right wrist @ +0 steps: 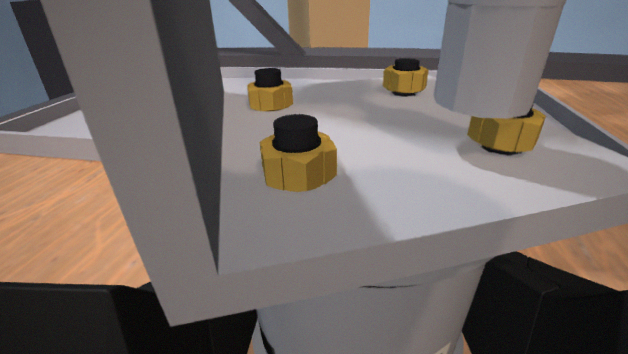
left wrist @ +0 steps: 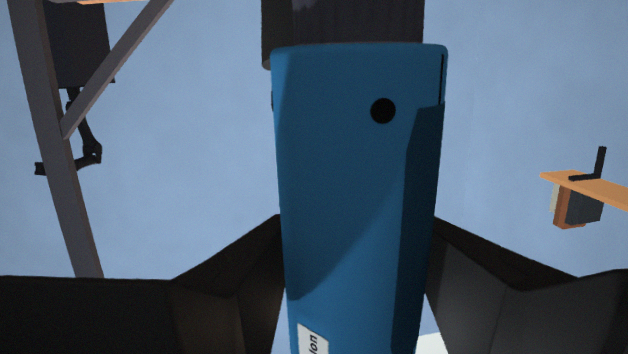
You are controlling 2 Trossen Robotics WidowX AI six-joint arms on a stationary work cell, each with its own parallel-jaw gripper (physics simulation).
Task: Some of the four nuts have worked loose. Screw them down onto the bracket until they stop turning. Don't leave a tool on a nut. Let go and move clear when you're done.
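Places are measured from the left arm's base along level axes (x ahead, y left, z up), in millimetres.
Where they show: left gripper, fingertip midpoint: (left wrist: 349, 226).
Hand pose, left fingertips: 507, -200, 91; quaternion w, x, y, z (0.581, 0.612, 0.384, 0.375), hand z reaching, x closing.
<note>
Things, the pixels of their top centre, and the offset from my left fingertips, as dx, dy, dz. "spot": a spot on its surface instead. Level surfaces: height alone.
- blue tool body, surface spot: (left wrist: 350, 175) spot: -36, +14, -29
- grey cylinder, middle of its top: (right wrist: 368, 81) -39, +2, -132
- grey bracket, surface spot: (right wrist: 310, 225) spot: -12, -21, -140
- front left nut, middle of its top: (right wrist: 296, 140) -24, -18, -135
- back left nut, middle of its top: (right wrist: 268, 82) -59, -13, -135
- back right nut, middle of its top: (right wrist: 406, 67) -54, +22, -134
- front right nut, middle of its top: (right wrist: 510, 109) -19, +17, -134
- grey socket, surface spot: (right wrist: 492, 65) spot: -15, +5, -125
- wooden table, its level: dz -207
My left gripper (left wrist: 349, 226) is shut on a blue tool body (left wrist: 350, 175) with a black round spot and a dark part above. My right gripper (right wrist: 367, 300) is shut on a grey cylinder (right wrist: 370, 320) under the grey bracket (right wrist: 310, 225). Four yellow nuts sit on black studs. The front left nut (right wrist: 298, 167) and back left nut (right wrist: 270, 97) sit low against the plate. The back right nut (right wrist: 405, 81) and front right nut (right wrist: 507, 135) sit raised, with dark stud below. A grey socket (right wrist: 492, 65) overlaps the front right nut's top; contact is unclear.
The bracket's upright wall (right wrist: 115, 125) rises at the left. A pale tray (right wrist: 45, 142) shows behind it on the wooden table (right wrist: 55, 210). A dark frame post (left wrist: 50, 150) and a wooden shelf (left wrist: 595, 185) show in the left wrist view.
</note>
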